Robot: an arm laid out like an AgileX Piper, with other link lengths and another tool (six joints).
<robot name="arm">
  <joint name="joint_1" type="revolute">
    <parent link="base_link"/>
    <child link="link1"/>
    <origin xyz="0 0 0.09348" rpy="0 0 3.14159"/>
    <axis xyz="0 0 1"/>
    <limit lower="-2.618" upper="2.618"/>
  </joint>
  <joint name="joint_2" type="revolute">
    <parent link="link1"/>
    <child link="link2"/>
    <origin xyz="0 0 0" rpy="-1.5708 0 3.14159"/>
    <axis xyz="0 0 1"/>
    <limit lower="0" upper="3.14"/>
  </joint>
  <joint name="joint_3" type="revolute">
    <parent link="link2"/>
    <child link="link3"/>
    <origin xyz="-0.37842 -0.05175 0" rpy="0 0 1.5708"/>
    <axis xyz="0 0 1"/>
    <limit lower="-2.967" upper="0"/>
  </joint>
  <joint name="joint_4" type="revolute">
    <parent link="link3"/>
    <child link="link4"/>
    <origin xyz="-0.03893 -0.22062 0" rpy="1.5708 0 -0.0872"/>
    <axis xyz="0 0 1"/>
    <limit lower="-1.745" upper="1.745"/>
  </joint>
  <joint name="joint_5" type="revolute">
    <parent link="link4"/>
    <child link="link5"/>
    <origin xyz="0 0 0" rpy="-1.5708 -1.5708 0"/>
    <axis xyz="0 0 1"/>
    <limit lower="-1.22" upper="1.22"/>
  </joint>
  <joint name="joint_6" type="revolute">
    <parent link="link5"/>
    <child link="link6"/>
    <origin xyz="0.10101 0 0" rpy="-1.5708 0 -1.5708"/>
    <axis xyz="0 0 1"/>
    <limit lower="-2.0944" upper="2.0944"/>
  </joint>
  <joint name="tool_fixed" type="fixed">
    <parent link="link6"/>
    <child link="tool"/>
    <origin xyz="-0.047 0.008 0.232" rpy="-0.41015 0 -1.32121"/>
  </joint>
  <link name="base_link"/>
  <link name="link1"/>
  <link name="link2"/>
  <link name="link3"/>
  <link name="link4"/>
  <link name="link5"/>
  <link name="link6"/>
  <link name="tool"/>
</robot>
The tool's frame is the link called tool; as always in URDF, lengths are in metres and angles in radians.
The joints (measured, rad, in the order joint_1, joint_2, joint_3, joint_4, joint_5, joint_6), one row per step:
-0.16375, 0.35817, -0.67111, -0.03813, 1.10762, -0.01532
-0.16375, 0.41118, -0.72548, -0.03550, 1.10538, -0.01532
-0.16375, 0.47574, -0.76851, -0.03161, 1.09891, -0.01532
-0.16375, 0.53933, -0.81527, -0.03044, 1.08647, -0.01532
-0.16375, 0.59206, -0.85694, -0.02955, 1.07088, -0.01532
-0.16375, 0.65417, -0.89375, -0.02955, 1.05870, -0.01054
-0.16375, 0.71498, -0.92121, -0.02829, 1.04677, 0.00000
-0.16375, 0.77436, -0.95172, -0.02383, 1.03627, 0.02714
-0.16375, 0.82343, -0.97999, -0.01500, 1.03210, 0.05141
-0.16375, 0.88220, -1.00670, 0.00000, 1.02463, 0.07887
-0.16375, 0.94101, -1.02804, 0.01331, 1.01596, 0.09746
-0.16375, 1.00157, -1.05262, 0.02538, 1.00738, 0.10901
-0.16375, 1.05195, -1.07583, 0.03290, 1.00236, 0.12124
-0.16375, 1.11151, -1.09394, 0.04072, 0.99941, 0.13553
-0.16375, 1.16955, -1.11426, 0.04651, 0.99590, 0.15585
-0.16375, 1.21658, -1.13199, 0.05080, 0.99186, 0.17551
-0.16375, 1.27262, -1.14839, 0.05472, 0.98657, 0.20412
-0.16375, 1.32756, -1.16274, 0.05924, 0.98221, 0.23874
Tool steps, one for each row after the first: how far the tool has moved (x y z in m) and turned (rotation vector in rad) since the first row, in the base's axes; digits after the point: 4 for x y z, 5 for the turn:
0.0108, -0.0009, 0.0186, 0.00177, -0.00394, 0.00110
0.0228, -0.0016, 0.0315, 0.00770, 0.01035, 0.00276
0.0378, -0.0037, 0.0466, 0.00936, 0.01453, 0.00354
0.0529, -0.0059, 0.0607, 0.00927, 0.00996, 0.00431
0.0681, -0.0081, 0.0699, 0.01484, 0.02220, 0.00145
0.0823, -0.0095, 0.0741, 0.02712, 0.04158, -0.00497
0.0974, -0.0093, 0.0785, 0.05385, 0.05505, -0.02185
0.1100, -0.0074, 0.0816, 0.08220, 0.06676, -0.03616
0.1250, -0.0038, 0.0820, 0.11965, 0.08536, -0.05195
0.1393, -0.0012, 0.0797, 0.14953, 0.10980, -0.06332
0.1547, 0.0006, 0.0772, 0.17291, 0.13405, -0.07083
0.1675, 0.0014, 0.0750, 0.19153, 0.15362, -0.07991
0.1796, 0.0025, 0.0674, 0.21365, 0.18917, -0.09228
0.1920, 0.0032, 0.0603, 0.23690, 0.22006, -0.10978
0.2027, 0.0037, 0.0544, 0.25681, 0.24239, -0.12675
0.2141, 0.0043, 0.0450, 0.28258, 0.27279, -0.15225
0.2244, 0.0057, 0.0344, 0.31209, 0.30439, -0.18342

